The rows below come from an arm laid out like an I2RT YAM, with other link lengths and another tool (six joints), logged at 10 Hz.
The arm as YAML. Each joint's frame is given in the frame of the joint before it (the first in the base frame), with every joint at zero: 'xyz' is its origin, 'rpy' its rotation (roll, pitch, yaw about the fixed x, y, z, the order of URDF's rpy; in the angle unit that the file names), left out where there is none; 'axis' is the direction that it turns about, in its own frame. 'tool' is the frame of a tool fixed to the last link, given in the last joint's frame.
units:
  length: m
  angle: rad
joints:
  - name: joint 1
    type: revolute
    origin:
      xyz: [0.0, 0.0, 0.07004]
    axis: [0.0, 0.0, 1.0]
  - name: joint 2
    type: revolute
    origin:
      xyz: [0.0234, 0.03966, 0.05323]
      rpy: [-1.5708, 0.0, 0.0]
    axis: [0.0, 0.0, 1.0]
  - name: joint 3
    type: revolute
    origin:
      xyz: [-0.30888, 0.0, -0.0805]
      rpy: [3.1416, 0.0, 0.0]
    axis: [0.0, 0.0, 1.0]
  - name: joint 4
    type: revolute
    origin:
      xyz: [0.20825, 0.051, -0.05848]
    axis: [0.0, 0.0, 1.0]
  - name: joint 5
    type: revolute
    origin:
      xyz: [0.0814, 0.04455, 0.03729]
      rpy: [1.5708, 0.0, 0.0]
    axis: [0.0, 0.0, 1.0]
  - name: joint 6
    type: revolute
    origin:
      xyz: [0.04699, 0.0, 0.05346]
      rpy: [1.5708, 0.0, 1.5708]
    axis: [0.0, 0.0, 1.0]
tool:
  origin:
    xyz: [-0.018, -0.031, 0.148]
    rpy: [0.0, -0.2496, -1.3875]
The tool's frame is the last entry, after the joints.
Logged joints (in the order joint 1, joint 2, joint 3, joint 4, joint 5, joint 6), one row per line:
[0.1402 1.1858 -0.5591 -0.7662 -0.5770 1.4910]
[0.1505 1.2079 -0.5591 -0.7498 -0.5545 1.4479]
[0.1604 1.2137 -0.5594 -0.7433 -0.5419 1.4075]
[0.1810 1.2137 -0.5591 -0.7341 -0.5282 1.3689]
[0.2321 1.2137 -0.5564 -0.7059 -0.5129 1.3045]
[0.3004 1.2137 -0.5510 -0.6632 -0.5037 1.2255]
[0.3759 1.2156 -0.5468 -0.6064 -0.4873 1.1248]
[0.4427 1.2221 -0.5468 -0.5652 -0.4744 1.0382]
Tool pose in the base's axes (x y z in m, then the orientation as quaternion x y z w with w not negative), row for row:
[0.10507 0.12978 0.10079 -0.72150 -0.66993 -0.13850 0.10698]
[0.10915 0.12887 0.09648 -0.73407 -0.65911 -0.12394 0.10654]
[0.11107 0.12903 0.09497 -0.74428 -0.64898 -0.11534 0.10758]
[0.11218 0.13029 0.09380 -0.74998 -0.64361 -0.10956 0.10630]
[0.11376 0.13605 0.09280 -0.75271 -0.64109 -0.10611 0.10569]
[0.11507 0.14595 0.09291 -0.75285 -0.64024 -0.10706 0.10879]
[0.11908 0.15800 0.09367 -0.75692 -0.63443 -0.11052 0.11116]
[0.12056 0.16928 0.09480 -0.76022 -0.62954 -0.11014 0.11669]
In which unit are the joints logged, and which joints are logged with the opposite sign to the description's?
The joints are logged in radians. Opposite sign: joint 3, joint 6.
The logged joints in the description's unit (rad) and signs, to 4 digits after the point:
[0.1402 1.1858 0.5591 -0.7662 -0.5770 -1.4910]
[0.1505 1.2079 0.5591 -0.7498 -0.5545 -1.4479]
[0.1604 1.2137 0.5594 -0.7433 -0.5419 -1.4075]
[0.1810 1.2137 0.5591 -0.7341 -0.5282 -1.3689]
[0.2321 1.2137 0.5564 -0.7059 -0.5129 -1.3045]
[0.3004 1.2137 0.5510 -0.6632 -0.5037 -1.2255]
[0.3759 1.2156 0.5468 -0.6064 -0.4873 -1.1248]
[0.4427 1.2221 0.5468 -0.5652 -0.4744 -1.0382]

